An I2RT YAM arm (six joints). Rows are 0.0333 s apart.
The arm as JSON. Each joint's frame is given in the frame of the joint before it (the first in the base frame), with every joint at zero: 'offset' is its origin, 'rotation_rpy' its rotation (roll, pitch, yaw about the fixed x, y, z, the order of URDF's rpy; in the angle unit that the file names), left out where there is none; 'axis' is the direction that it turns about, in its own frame. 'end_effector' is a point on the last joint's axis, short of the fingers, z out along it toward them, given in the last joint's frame.
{
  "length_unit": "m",
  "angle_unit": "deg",
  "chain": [
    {
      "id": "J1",
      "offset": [
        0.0,
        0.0,
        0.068
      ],
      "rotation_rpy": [
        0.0,
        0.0,
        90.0
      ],
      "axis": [
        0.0,
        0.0,
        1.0
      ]
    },
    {
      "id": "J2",
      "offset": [
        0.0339,
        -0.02,
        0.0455
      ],
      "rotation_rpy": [
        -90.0,
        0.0,
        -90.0
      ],
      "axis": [
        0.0,
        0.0,
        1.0
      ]
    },
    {
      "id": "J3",
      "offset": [
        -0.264,
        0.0,
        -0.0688
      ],
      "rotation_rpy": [
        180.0,
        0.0,
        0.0
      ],
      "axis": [
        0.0,
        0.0,
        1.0
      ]
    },
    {
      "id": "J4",
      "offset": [
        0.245,
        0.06,
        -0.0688
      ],
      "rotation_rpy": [
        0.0,
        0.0,
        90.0
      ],
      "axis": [
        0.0,
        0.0,
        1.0
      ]
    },
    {
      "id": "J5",
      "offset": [
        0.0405,
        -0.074,
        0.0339
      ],
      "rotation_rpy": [
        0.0,
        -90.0,
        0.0
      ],
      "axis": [
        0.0,
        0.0,
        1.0
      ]
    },
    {
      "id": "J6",
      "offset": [
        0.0,
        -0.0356,
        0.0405
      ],
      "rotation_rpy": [
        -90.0,
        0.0,
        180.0
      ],
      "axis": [
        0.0,
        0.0,
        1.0
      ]
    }
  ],
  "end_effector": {
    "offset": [
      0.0,
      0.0,
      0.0
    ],
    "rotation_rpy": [
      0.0,
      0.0,
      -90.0
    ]
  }
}
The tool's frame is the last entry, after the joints.
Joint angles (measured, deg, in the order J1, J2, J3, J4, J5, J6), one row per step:
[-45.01 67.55 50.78 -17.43 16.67 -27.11]
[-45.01 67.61 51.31 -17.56 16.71 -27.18]
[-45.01 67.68 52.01 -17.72 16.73 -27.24]
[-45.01 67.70 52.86 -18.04 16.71 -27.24]
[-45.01 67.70 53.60 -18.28 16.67 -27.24]
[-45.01 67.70 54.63 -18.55 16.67 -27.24]
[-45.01 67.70 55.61 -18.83 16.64 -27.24]
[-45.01 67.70 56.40 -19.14 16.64 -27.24]
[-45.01 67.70 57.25 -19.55 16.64 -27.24]
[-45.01 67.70 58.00 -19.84 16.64 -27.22]
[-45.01 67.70 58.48 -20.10 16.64 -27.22]
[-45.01 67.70 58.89 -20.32 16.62 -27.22]
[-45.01 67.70 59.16 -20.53 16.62 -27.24]
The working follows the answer.
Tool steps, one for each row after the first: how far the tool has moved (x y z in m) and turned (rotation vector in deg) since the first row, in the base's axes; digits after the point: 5 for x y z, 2 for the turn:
[0.00048 -0.00052 0.00271 -0.28 -0.17 0.00]
[0.00111 -0.00116 0.00634 -0.64 -0.45 0.02]
[0.00162 -0.00165 0.01083 -1.00 -0.82 0.04]
[0.00203 -0.00203 0.01488 -1.33 -1.19 0.07]
[0.00255 -0.00256 0.02063 -1.87 -1.72 0.07]
[0.00299 -0.00297 0.02607 -2.36 -2.23 0.09]
[0.00323 -0.00321 0.03033 -2.70 -2.57 0.09]
[0.00339 -0.00337 0.03478 -3.01 -2.88 0.09]
[0.00355 -0.00352 0.03883 -3.33 -3.22 0.08]
[0.00358 -0.00356 0.04130 -3.48 -3.38 0.08]
[0.00361 -0.00357 0.04341 -3.61 -3.52 0.10]
[0.00357 -0.00353 0.04469 -3.66 -3.54 0.11]

Tool pose at each row, in the base's axes (x y z in m, rotation vector in deg; rounded; the steps above come from the unrounded poses):
[0.17694 -0.19144 0.28349 30.90 129.84 -57.23]
[0.17742 -0.19196 0.28619 30.84 129.52 -57.45]
[0.17805 -0.19260 0.28983 30.78 129.05 -57.70]
[0.17856 -0.19310 0.29432 30.75 128.51 -57.89]
[0.17896 -0.19347 0.29837 30.71 127.98 -58.06]
[0.17949 -0.19400 0.30412 30.68 127.18 -58.37]
[0.17993 -0.19441 0.30956 30.64 126.43 -58.63]
[0.18017 -0.19465 0.31381 30.62 125.93 -58.82]
[0.18033 -0.19481 0.31827 30.61 125.46 -59.00]
[0.18048 -0.19497 0.32232 30.61 124.96 -59.17]
[0.18052 -0.19500 0.32479 30.61 124.73 -59.26]
[0.18055 -0.19501 0.32690 30.59 124.53 -59.32]
[0.18051 -0.19498 0.32818 30.56 124.47 -59.35]

